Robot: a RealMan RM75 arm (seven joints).
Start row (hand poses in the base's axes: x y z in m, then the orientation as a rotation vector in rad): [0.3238, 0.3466, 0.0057, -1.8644, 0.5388, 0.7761]
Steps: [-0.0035, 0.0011, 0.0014, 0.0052, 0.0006, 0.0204]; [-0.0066, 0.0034, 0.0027, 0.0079, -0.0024, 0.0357]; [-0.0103, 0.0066, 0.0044, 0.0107, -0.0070, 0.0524]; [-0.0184, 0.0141, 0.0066, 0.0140, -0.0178, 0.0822]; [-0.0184, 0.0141, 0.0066, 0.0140, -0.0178, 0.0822]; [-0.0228, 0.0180, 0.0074, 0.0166, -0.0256, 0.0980]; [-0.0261, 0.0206, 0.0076, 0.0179, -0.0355, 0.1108]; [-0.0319, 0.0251, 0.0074, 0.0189, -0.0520, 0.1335]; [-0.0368, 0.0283, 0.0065, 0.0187, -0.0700, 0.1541]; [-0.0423, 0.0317, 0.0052, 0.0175, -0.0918, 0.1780]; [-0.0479, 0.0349, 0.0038, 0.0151, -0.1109, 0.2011]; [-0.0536, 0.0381, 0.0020, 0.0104, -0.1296, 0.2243]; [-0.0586, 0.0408, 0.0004, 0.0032, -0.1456, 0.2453]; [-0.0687, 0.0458, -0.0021, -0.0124, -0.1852, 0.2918]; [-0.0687, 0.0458, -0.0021, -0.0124, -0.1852, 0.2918]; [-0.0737, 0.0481, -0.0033, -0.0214, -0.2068, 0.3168]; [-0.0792, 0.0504, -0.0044, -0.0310, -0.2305, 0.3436]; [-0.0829, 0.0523, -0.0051, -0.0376, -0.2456, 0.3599]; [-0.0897, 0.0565, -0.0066, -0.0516, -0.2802, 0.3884]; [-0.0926, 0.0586, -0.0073, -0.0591, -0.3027, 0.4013]
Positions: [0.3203, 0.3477, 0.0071, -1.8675, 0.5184, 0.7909]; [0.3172, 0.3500, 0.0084, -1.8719, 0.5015, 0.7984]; [0.3135, 0.3532, 0.0101, -1.8771, 0.4821, 0.8052]; [0.3054, 0.3607, 0.0123, -1.8884, 0.4467, 0.8146]; [0.3054, 0.3607, 0.0123, -1.8884, 0.4467, 0.8146]; [0.3010, 0.3646, 0.0131, -1.8941, 0.4261, 0.8176]; [0.2977, 0.3672, 0.0133, -1.9004, 0.4076, 0.8164]; [0.2919, 0.3717, 0.0131, -1.9122, 0.3758, 0.8150]; [0.2870, 0.3749, 0.0122, -1.9246, 0.3455, 0.8105]; [0.2815, 0.3783, 0.0109, -1.9398, 0.3100, 0.8042]; [0.2759, 0.3815, 0.0095, -1.9548, 0.2773, 0.7996]; [0.2702, 0.3847, 0.0077, -1.9716, 0.2457, 0.7951]; [0.2652, 0.3874, 0.0061, -1.9891, 0.2188, 0.7914]; [0.2551, 0.3924, 0.0036, -2.0278, 0.1558, 0.7785]; [0.2551, 0.3924, 0.0036, -2.0278, 0.1558, 0.7785]; [0.2501, 0.3947, 0.0024, -2.0487, 0.1216, 0.7709]; [0.2446, 0.3970, 0.0013, -2.0708, 0.0843, 0.7620]; [0.2409, 0.3989, 0.0006, -2.0849, 0.0614, 0.7556]; [0.2341, 0.4031, -0.0009, -2.1131, 0.0167, 0.7354]; [0.2312, 0.4052, -0.0016, -2.1279, -0.0076, 0.7189]
